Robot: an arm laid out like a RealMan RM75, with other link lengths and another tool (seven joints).
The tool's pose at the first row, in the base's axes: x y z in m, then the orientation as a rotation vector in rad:
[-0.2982 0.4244 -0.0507 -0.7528 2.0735 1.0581]
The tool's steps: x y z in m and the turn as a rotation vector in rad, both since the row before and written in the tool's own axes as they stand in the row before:
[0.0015 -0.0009 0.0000 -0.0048 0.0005 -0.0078]
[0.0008 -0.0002 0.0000 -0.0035 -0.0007 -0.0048]
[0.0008 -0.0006 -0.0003 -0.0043 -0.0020 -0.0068]
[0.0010 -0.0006 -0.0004 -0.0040 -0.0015 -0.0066]
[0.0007 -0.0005 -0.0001 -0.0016 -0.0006 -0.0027]
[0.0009 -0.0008 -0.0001 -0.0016 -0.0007 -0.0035]
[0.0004 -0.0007 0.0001 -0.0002 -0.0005 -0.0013]
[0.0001 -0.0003 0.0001 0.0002 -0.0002 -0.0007]
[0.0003 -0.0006 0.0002 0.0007 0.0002 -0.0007]
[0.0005 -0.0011 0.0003 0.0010 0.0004 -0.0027]
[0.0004 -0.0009 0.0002 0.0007 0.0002 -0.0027]
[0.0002 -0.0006 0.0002 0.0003 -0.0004 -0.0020]
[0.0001 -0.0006 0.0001 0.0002 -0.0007 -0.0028]
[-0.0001 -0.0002 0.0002 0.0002 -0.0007 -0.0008]
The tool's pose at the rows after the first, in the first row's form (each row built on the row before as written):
[-0.2984 0.4237 -0.0523 -0.7630 2.0675 1.0591]
[-0.2987 0.4235 -0.0530 -0.7689 2.0628 1.0605]
[-0.2988 0.4228 -0.0538 -0.7762 2.0555 1.0619]
[-0.2991 0.4220 -0.0547 -0.7835 2.0488 1.0630]
[-0.2992 0.4215 -0.0554 -0.7865 2.0461 1.0634]
[-0.2991 0.4209 -0.0564 -0.7901 2.0428 1.0634]
[-0.2988 0.4206 -0.0571 -0.7911 2.0415 1.0630]
[-0.2986 0.4205 -0.0574 -0.7915 2.0410 1.0624]
[-0.2983 0.4203 -0.0580 -0.7919 2.0410 1.0612]
[-0.2977 0.4199 -0.0590 -0.7942 2.0401 1.0585]
[-0.2972 0.4196 -0.0598 -0.7965 2.0389 1.0562]
[-0.2968 0.4194 -0.0603 -0.7980 2.0375 1.0548]
[-0.2964 0.4192 -0.0607 -0.8001 2.0353 1.0532]
[-0.2961 0.4193 -0.0608 -0.8003 2.0343 1.0527]

